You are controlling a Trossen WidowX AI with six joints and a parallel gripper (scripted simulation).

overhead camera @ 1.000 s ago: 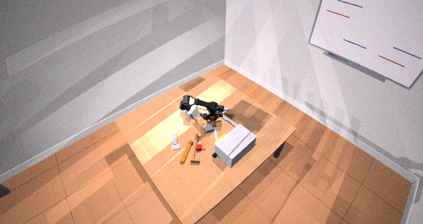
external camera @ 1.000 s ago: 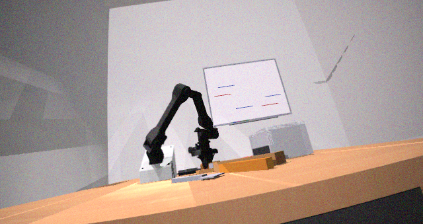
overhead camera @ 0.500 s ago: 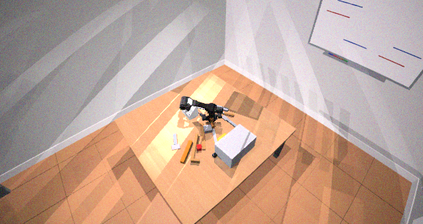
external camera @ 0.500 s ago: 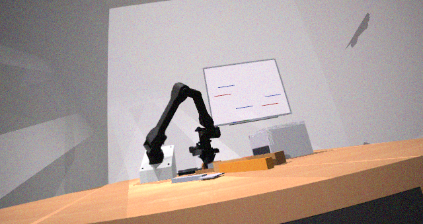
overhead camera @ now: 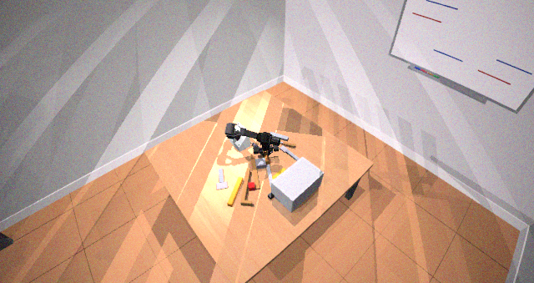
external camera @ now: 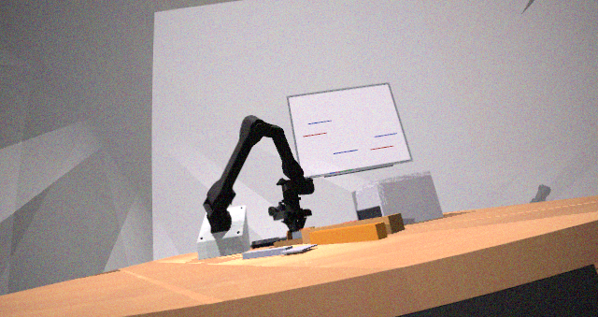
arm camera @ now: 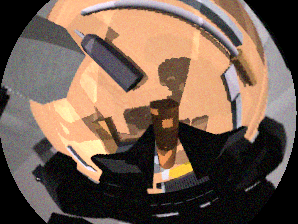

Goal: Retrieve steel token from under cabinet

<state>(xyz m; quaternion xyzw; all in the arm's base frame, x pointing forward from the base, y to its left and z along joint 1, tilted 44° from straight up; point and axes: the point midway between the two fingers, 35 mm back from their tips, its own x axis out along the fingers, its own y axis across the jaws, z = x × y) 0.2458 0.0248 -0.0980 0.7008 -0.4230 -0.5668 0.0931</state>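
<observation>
Now: gripper tip 4 cm short of the grey block, 8 cm to the left of it and 1 cm below it. The rest, counted from my gripper tip: thin wooden stick (6 cm ahead, 15 cm to the right); then red block (16 cm ahead, 25 cm to the right, 1 cm above); then grey bar (10 cm behind, 21 cm to the left).
</observation>
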